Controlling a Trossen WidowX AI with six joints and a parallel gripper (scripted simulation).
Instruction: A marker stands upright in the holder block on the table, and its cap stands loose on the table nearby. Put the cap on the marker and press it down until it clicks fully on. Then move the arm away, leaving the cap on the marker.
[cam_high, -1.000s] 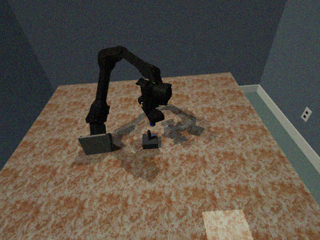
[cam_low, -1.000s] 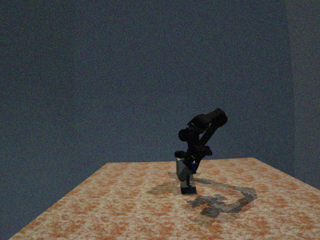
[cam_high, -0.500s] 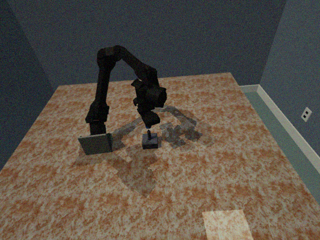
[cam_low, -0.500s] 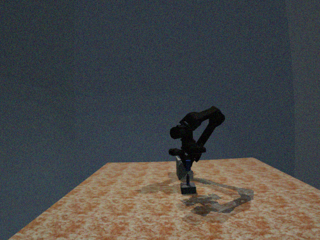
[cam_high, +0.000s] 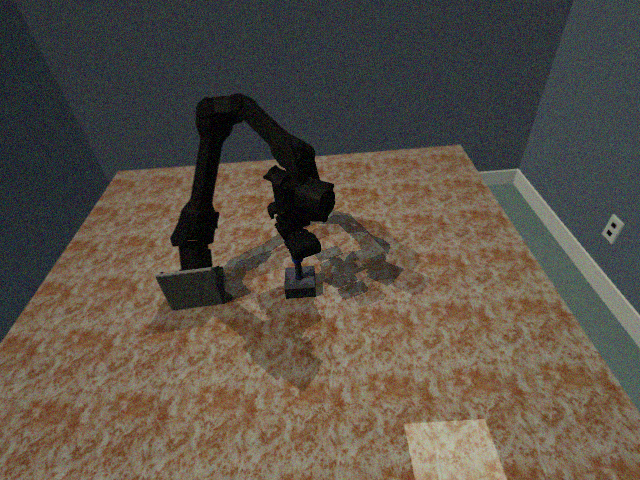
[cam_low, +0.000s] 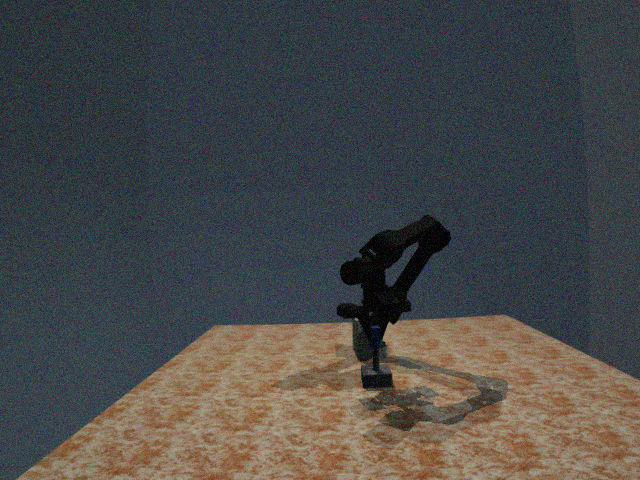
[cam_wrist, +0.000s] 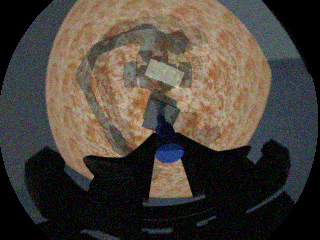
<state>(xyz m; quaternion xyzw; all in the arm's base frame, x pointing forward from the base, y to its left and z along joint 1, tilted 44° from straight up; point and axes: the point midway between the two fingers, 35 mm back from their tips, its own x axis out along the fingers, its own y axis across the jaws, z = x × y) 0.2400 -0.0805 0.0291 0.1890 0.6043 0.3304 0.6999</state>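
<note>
My gripper tip is now 100 mm above the holder block. Also, from my gripper tip: blue cap: 10 mm above.
</note>
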